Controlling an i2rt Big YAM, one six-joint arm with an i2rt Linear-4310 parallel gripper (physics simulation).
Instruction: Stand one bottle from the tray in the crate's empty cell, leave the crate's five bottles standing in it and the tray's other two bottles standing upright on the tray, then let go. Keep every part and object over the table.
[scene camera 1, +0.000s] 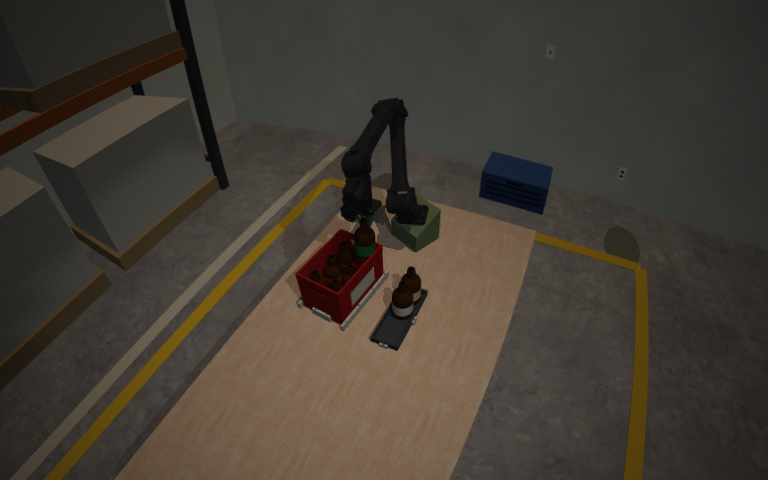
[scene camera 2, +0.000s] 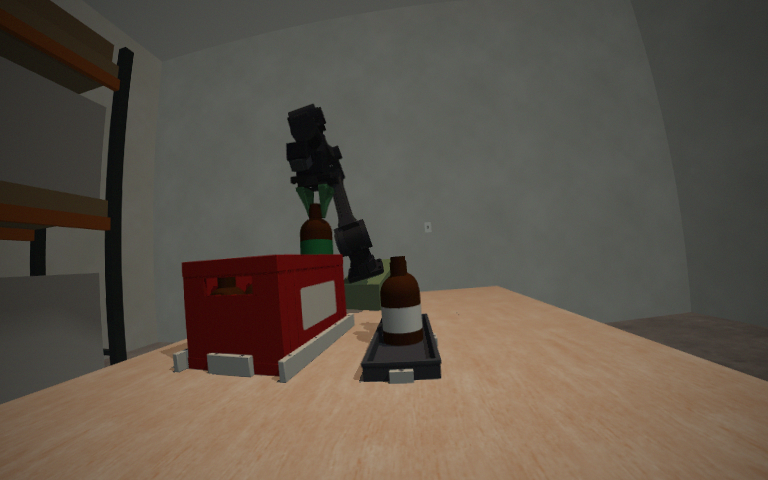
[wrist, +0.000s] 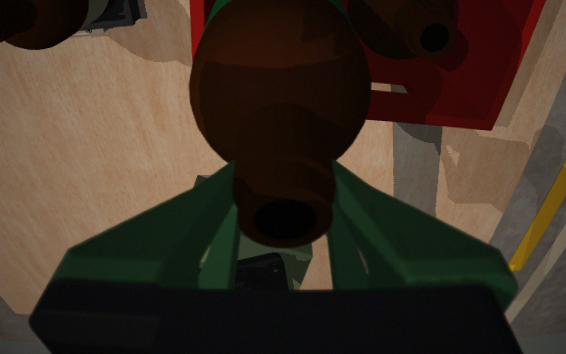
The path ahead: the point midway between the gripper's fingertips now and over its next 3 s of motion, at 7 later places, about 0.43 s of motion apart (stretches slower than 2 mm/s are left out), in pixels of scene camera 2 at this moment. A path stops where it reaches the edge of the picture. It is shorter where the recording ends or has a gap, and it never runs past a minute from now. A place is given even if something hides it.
My gripper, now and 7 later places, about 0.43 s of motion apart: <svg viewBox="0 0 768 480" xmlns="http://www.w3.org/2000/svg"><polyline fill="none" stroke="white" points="317,218 317,230 318,238 319,243 319,244 319,243 319,242 321,234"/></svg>
